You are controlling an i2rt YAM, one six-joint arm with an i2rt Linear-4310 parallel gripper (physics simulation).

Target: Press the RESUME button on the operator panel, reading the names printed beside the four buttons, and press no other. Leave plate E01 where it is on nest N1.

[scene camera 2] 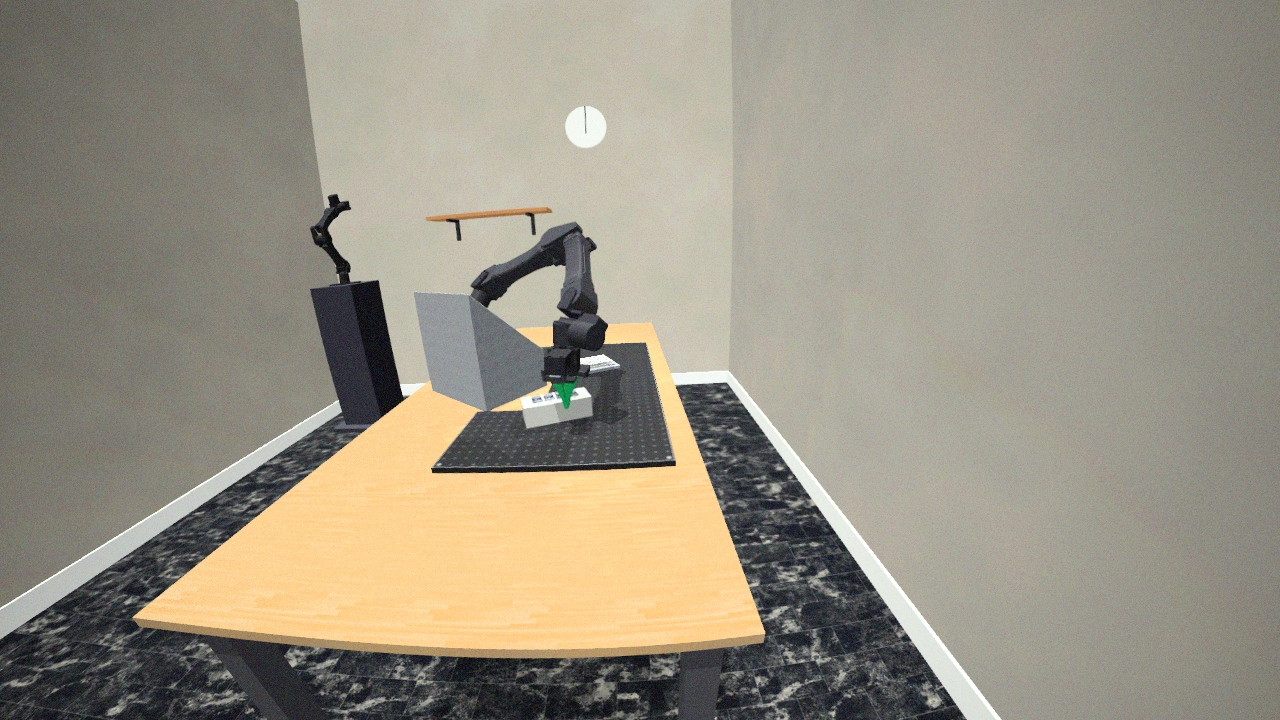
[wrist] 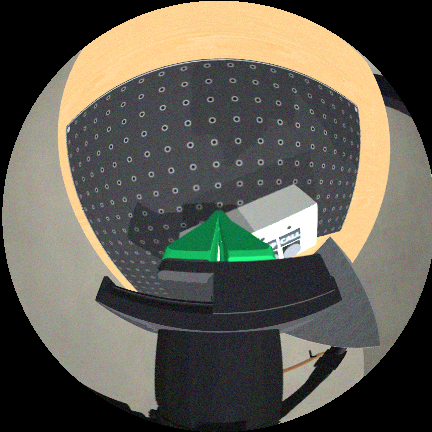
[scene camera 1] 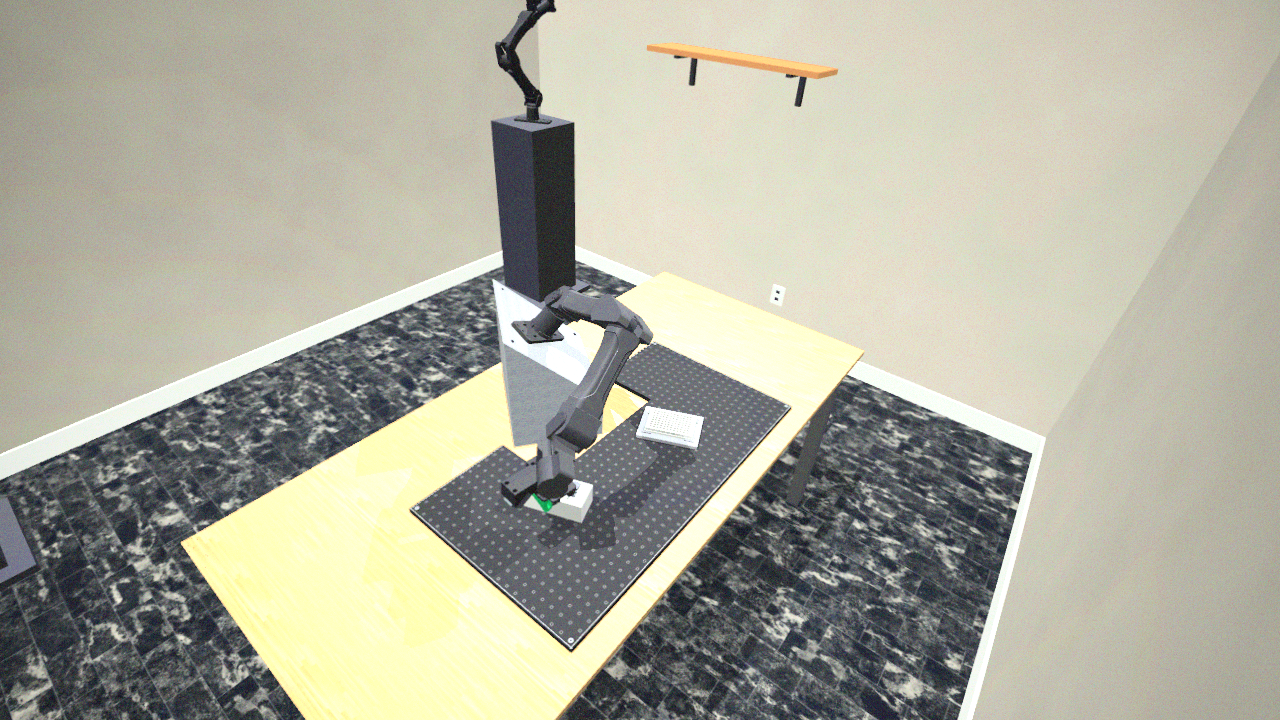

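Seen in the pictures: gripper, fingertip midpoint: [scene camera 2: 566, 408] [wrist: 218, 215] [scene camera 1: 547, 510]; arm's base at its link origin: [scene camera 2: 471, 315] [wrist: 347, 329] [scene camera 1: 538, 332].
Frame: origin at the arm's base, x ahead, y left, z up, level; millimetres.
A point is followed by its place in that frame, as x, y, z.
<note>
The white operator panel [scene camera 1: 577, 508] @[361, -242, -183] [scene camera 2: 542, 414] @[254, -282, -200] [wrist: 282, 207] @[247, -285, -193] sits on the black perforated board [scene camera 1: 572, 591] @[470, -375, -229] [scene camera 2: 554, 447] @[297, -389, -229] [wrist: 200, 110] @[323, -387, -229]. My gripper [scene camera 1: 546, 506] @[315, -289, -183] [scene camera 2: 565, 404] @[315, -289, -183] [wrist: 218, 215] @[315, -289, -183] is shut and empty. Its green fingertips point down at the panel and overlap it in all three views; I cannot tell whether they touch it. In the wrist view a round button [wrist: 292, 250] @[231, -235, -174] shows beside the printed name CALL [wrist: 290, 237] @[239, -255, -176]. The adjoining label is partly hidden by the fingers, and the name RESUME cannot be read. A white plate [scene camera 1: 671, 427] @[352, 132, -206] [scene camera 2: 601, 363] @[376, 120, -207], likely E01, lies farther along the board.
The grey wedge-shaped stand [scene camera 1: 541, 394] @[114, -104, -80] [scene camera 2: 447, 349] @[-56, -77, -81] [wrist: 345, 305] @[97, -128, -80] rises close beside the arm and panel. The wooden table [scene camera 1: 313, 555] @[-4, -660, -243] [scene camera 2: 447, 555] @[177, -684, -242] [wrist: 215, 30] surrounds the board. A second small arm [scene camera 1: 512, 58] [scene camera 2: 331, 237] stands on a dark pedestal [scene camera 1: 535, 205] [scene camera 2: 358, 349] behind.
</note>
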